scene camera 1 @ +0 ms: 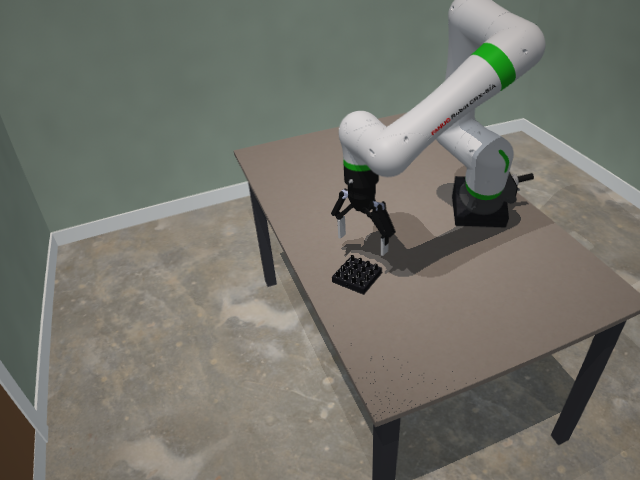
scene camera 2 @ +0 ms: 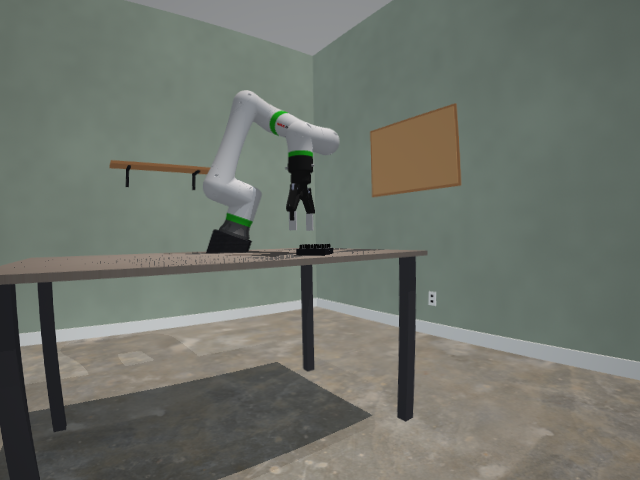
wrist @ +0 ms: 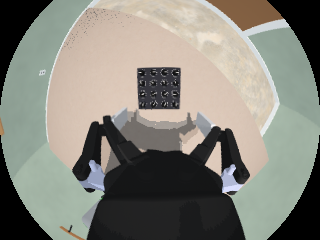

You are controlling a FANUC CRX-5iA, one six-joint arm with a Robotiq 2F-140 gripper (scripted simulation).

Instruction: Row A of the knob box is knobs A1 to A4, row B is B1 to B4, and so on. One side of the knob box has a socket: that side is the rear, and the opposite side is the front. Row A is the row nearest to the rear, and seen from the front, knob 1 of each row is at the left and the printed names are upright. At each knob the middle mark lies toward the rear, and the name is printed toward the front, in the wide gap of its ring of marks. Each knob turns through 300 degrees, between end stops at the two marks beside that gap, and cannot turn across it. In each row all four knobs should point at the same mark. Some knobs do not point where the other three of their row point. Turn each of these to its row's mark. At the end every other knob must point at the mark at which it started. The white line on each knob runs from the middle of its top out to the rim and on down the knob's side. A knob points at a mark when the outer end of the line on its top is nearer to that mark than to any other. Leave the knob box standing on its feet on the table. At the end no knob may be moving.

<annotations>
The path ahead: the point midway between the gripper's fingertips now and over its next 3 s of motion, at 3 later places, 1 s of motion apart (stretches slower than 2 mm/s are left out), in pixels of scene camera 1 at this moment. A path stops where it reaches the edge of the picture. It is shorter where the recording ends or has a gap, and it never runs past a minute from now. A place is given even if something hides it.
My gripper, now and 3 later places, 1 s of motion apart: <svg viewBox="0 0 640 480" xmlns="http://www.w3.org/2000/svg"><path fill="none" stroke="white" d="M362 244L368 236L370 235L366 241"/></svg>
</annotations>
